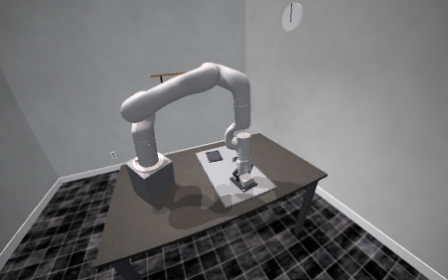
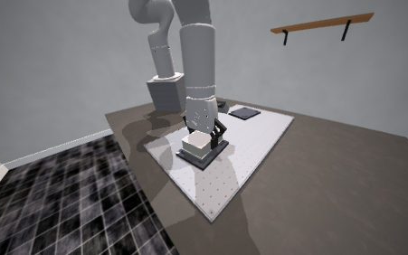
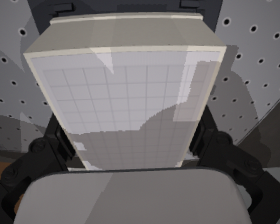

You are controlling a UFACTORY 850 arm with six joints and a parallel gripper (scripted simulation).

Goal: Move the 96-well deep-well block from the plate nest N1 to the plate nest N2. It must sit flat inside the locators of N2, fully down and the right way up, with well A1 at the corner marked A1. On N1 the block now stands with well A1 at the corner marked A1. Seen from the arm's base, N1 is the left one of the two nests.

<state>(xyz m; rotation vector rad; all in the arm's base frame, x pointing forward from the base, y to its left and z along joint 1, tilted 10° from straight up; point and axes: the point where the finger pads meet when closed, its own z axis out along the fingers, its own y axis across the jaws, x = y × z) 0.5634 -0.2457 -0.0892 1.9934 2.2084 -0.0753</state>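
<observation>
Now: hand right at the white deep-well block. The rest, counted from my hand: nest: 3 cm below.
</observation>
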